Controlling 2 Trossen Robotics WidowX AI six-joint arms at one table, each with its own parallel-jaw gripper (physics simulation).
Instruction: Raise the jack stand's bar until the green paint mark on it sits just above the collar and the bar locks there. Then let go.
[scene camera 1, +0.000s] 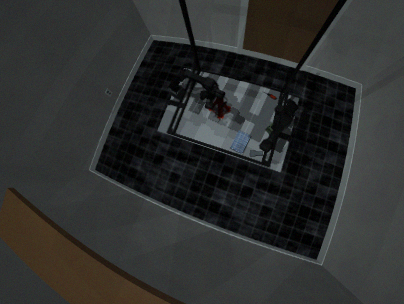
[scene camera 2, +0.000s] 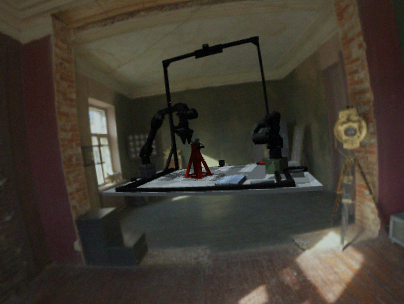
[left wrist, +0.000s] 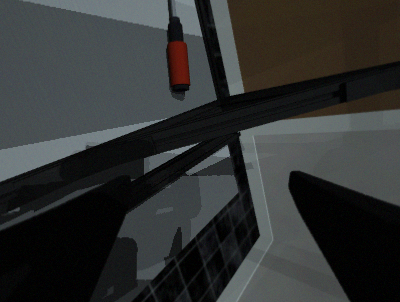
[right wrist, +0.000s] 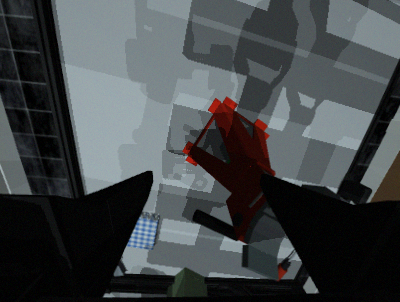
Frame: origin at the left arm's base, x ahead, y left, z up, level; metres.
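Seen in the pictures: left gripper, fingertip midpoint: (left wrist: 210, 180); right gripper, fingertip midpoint: (scene camera 1: 212, 102) (scene camera 2: 186, 144) (right wrist: 207, 177); left arm's base at its link origin: (scene camera 1: 275, 127) (scene camera 2: 276, 158); right arm's base at its link origin: (scene camera 1: 175, 88) (scene camera 2: 146, 164).
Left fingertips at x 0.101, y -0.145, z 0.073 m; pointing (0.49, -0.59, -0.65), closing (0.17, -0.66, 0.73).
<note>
Offsets run from my left fingertips to a thing's top centre. "*": to the spot under its first point.
The red jack stand (scene camera 1: 223, 111) (scene camera 2: 198, 165) (right wrist: 250, 162) stands upright on the table. Its grey saddle {dx +0.369, dy +0.399, dz +0.105 m} (scene camera 2: 196, 141) (right wrist: 263, 257) shows close above the red top, and a black handle {* dx +0.304, dy +0.409, dz +0.047 m} (right wrist: 215, 225) sticks out sideways. A tiny dark green patch {* dx +0.356, dy +0.407, dz -0.055 m} (right wrist: 228, 161) shows between the legs; I cannot tell whether it is the paint mark. The collar is too dark to make out. My right gripper (scene camera 2: 187, 138) (right wrist: 207, 177) is open and empty at the stand's top; contact is unclear. My left gripper (scene camera 1: 265, 146) (left wrist: 210, 180) is open and empty, away from the stand.
A blue checkered cloth {dx -0.006, dy +0.451, dz -0.134 m} (scene camera 1: 240, 142) (scene camera 2: 230, 180) (right wrist: 144, 231) lies on the table. An orange-handled screwdriver {dx +0.188, dy -0.062, dz -0.133 m} (scene camera 1: 272, 96) (left wrist: 179, 65) lies near the far edge. A green block (scene camera 2: 276, 165) (right wrist: 187, 284) is by the left arm. A black frame (scene camera 2: 166, 85) rises over the table.
</note>
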